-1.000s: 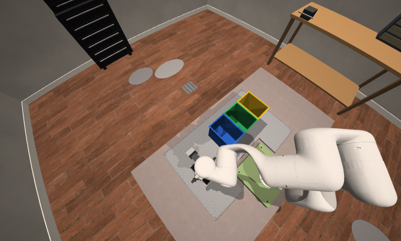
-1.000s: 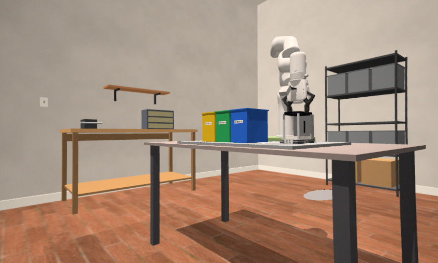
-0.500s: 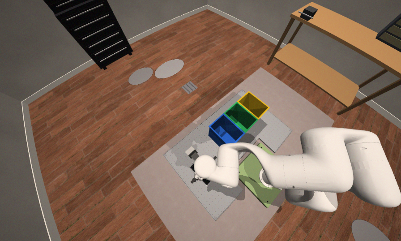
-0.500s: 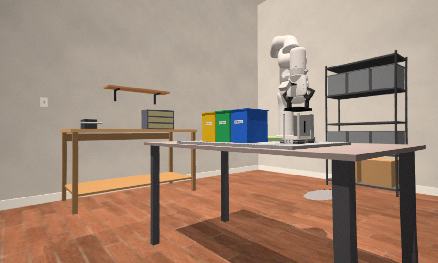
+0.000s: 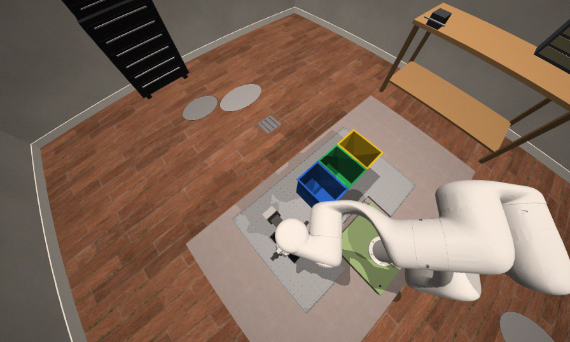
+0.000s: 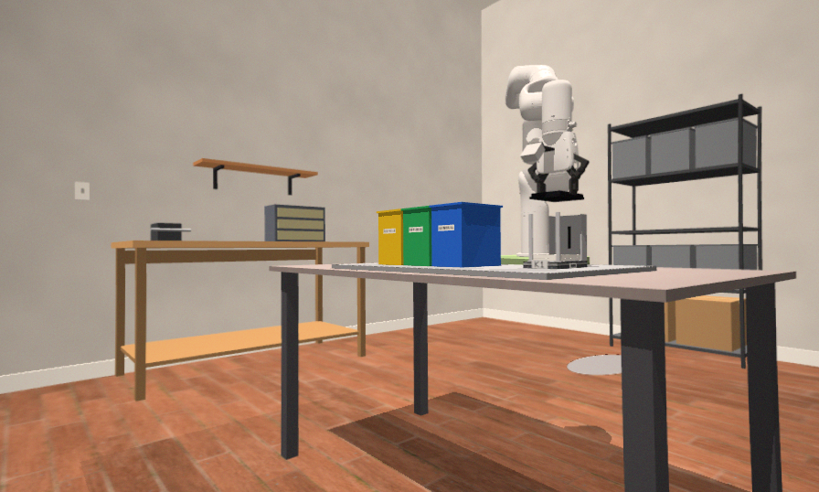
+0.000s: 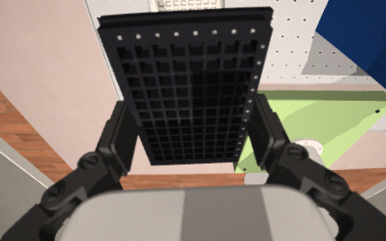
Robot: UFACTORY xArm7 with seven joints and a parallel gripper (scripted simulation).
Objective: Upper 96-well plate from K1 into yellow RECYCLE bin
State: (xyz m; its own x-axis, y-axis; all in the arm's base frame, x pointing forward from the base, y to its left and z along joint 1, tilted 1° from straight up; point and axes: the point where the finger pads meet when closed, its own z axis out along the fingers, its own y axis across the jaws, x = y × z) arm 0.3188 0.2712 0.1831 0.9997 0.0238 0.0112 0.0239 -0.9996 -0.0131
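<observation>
Now: hand 6 cm short of the yellow bin, 52 cm to the left of it and 11 cm above it. Round my hand: white plate: 17 cm below; then blue bin: 7 cm ahead, 26 cm to the right, 11 cm below; then black 96-well plate: 1 cm below.
</observation>
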